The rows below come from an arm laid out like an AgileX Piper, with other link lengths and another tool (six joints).
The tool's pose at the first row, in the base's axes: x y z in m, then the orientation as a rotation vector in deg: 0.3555 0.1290 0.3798 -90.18 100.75 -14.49
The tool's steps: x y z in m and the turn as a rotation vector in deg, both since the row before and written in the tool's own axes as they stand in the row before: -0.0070 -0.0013 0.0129 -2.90 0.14 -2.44; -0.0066 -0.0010 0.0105 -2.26 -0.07 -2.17; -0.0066 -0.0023 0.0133 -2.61 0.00 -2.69; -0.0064 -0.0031 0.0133 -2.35 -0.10 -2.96; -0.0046 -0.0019 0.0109 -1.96 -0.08 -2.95; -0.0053 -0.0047 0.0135 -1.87 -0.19 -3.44; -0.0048 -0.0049 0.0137 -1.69 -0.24 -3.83; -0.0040 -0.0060 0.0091 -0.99 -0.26 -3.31; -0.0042 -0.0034 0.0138 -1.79 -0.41 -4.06; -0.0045 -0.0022 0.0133 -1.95 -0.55 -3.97; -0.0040 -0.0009 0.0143 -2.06 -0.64 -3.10
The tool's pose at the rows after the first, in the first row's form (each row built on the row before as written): 0.3645 0.1393 0.3743 -94.49 100.10 -13.33; 0.3711 0.1487 0.3696 -98.06 99.17 -12.37; 0.3798 0.1591 0.3632 -102.34 97.91 -11.40; 0.3885 0.1695 0.3566 -106.64 96.14 -10.64; 0.3946 0.1776 0.3502 -110.62 94.13 -10.19; 0.4037 0.1875 0.3430 -114.88 91.44 -9.88; 0.4125 0.1973 0.3352 -119.25 88.14 -9.79; 0.4199 0.2053 0.3313 -122.58 84.96 -10.00; 0.4265 0.2147 0.3220 -127.01 81.10 -9.74; 0.4311 0.2239 0.3122 -131.37 77.17 -9.16; 0.4345 0.2325 0.3005 -135.09 74.07 -8.10
